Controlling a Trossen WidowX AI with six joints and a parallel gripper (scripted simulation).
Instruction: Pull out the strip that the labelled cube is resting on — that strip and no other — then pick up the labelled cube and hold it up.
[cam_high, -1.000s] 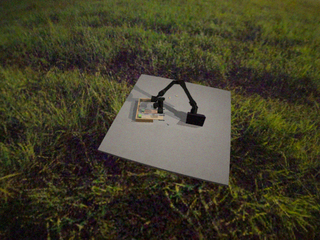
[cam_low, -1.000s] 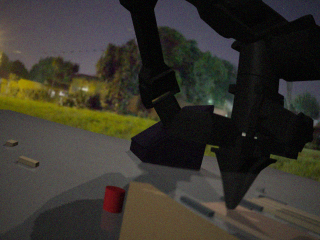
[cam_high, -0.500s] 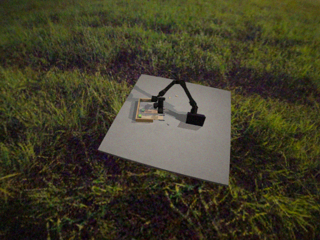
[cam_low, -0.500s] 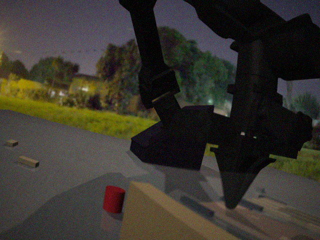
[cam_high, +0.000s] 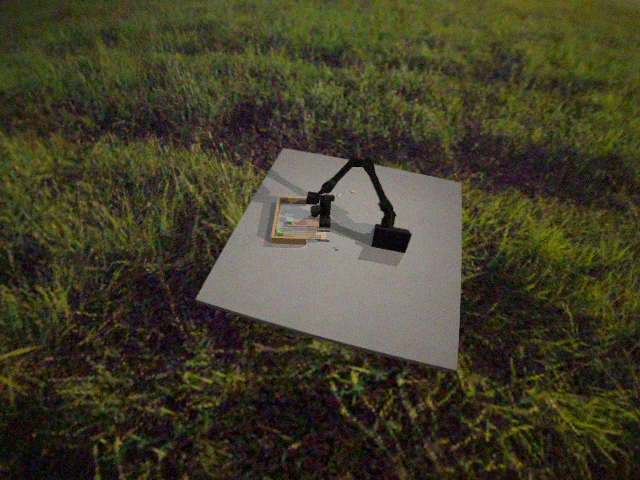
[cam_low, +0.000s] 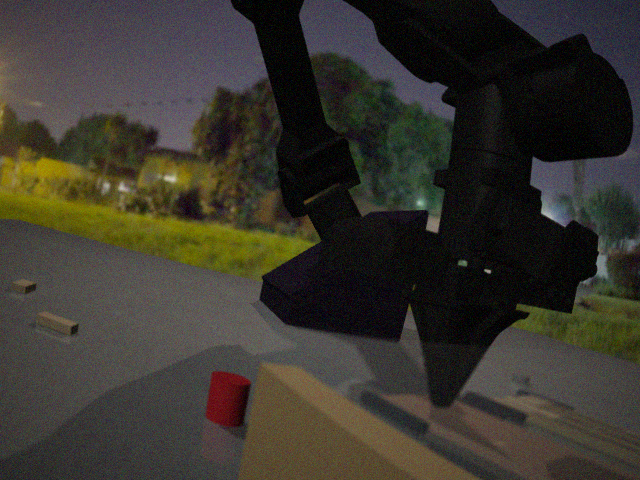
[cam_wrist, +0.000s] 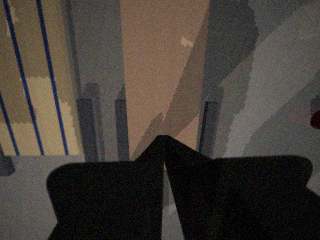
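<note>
My gripper tip is now 14 cm to the left of the red cylinder, 5 cm short of it and 1 cm below it.
</note>
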